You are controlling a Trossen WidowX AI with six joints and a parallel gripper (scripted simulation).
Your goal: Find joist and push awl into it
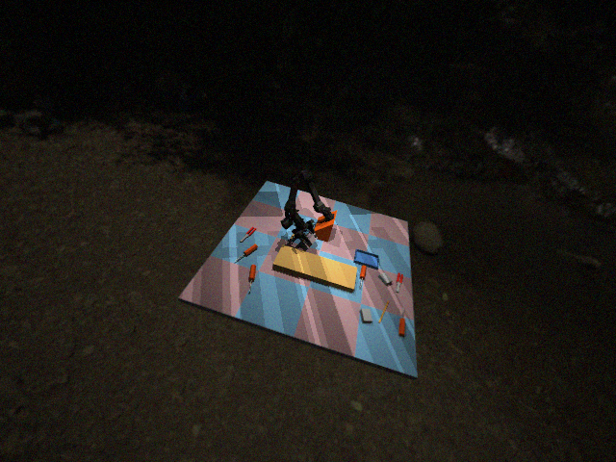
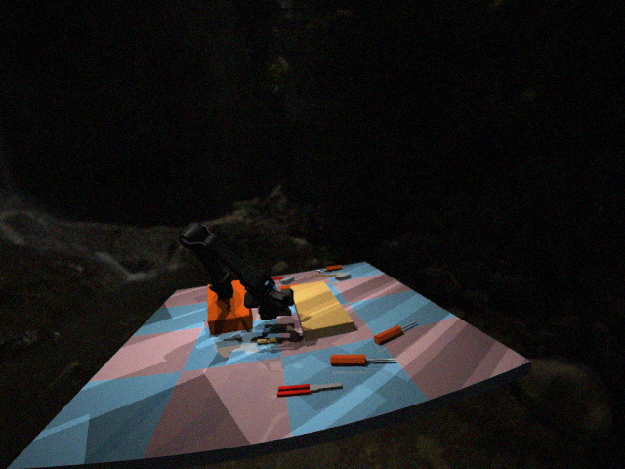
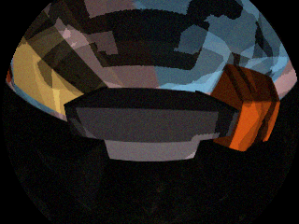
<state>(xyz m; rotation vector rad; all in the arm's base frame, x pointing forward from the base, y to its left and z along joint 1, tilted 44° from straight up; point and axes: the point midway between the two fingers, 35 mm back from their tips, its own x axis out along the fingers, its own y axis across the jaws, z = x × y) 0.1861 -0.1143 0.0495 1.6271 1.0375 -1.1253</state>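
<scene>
Right now the awl is 15 cm to the right of my gripper tip, 8 cm below it and 2 cm behind it. From my gripper tip the other things lie so: blue tray: 41 cm to the left, 8 cm below, 2 cm behind; stud finder: 1 cm to the left, 1 cm behind.
</scene>
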